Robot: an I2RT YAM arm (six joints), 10 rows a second.
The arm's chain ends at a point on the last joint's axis. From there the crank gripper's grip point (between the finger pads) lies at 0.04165 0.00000 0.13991 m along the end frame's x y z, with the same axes.
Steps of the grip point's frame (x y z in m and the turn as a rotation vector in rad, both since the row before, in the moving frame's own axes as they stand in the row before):
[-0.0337, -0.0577, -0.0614, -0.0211, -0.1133, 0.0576]
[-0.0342, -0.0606, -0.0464, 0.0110, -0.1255, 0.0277]
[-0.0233, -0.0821, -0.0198, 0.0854, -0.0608, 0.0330]
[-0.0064, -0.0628, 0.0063, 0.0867, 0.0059, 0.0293]
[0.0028, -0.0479, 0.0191, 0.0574, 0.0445, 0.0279]
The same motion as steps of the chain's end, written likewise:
[-0.0175, -0.0626, -0.0652, -0.0211, -0.1133, 0.0576]
[-0.0164, -0.0599, -0.0505, 0.0110, -0.1255, 0.0277]
[-0.0149, -0.0713, -0.0216, 0.0854, -0.0608, 0.0330]
[-0.0074, -0.0519, 0.0070, 0.0867, 0.0059, 0.0293]
[-0.0035, -0.0412, 0.0213, 0.0574, 0.0445, 0.0279]

